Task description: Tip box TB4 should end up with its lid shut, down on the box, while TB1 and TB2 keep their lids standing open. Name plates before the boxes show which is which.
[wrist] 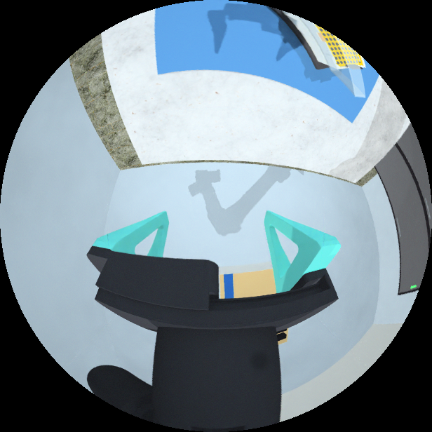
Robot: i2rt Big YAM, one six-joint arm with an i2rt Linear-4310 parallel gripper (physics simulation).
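Part of one tip box [341,46] shows at the top right of the wrist view, cut off by the view's rim. It has a yellow rack top with dark holes, a pale body and a dark base. Its clear lid [358,82] stands open, off the box's near end. No name plate is readable, so I cannot tell which box this is. My gripper [216,216] is open, with nothing between its turquoise fingers. It is well apart from the box, which lies beyond the right finger towards the top of the view.
The box stands on a blue mat [200,55] on a white speckled table [220,120] with a rough stone edge [102,100]. A dark grey unit [412,240] with a green light is at the right. A tan object with a blue stripe [250,284] shows behind the gripper.
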